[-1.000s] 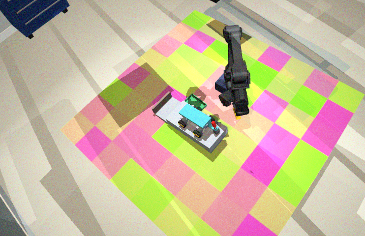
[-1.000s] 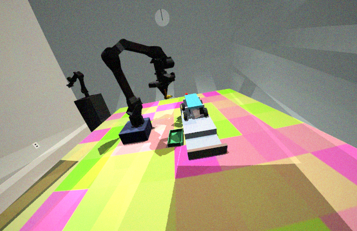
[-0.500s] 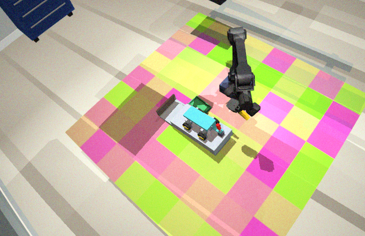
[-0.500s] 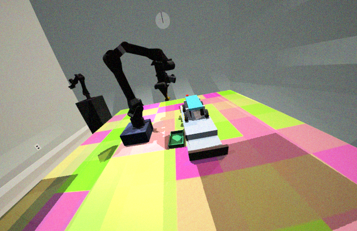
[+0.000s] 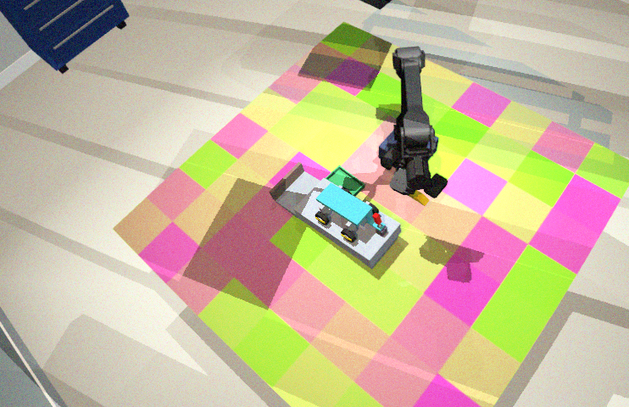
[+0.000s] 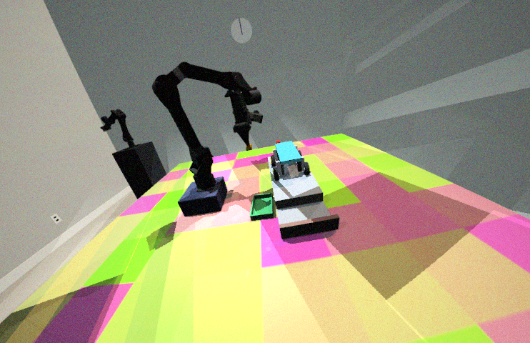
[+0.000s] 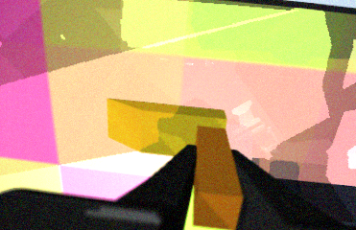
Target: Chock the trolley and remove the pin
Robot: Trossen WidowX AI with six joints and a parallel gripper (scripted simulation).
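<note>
The red-headed stop pin lies 13 cm ahead of my gripper tip, 1 cm to the right of it and 4 cm below it. The rest, counted from my gripper tip: trolley 16 cm ahead, 12 cm to the right, 6 cm below; then yellow chock 2 cm to the left, 1 cm below.
</note>
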